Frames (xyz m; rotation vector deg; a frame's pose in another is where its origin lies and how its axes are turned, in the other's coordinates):
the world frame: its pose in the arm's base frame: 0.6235 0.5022 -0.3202 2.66 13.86 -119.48
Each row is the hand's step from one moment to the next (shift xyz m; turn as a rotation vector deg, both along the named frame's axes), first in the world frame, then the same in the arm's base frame.
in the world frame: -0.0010 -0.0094 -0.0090 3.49 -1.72 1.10
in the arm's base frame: -0.0082 0.0071 -0.0072 -3.17 -2.36 0.88
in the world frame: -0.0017 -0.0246 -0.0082 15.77 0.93 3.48
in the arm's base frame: -0.0209 0.0149 -0.0040 -6.92 -14.58 1.18
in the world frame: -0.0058 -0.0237 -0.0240 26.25 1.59 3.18
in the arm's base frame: -0.0191 0.0210 -0.0191 -11.65 -23.78 -0.61
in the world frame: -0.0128 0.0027 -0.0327 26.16 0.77 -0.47
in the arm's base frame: 0.0066 0.0159 -0.0307 -12.55 -22.61 -4.04
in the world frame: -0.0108 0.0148 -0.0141 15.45 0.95 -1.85
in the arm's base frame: 0.0173 0.0047 -0.0146 -7.09 -13.29 -4.00
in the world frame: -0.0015 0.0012 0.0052 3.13 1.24 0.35
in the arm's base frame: 0.0021 -0.0003 0.0051 -0.49 -3.34 -0.26
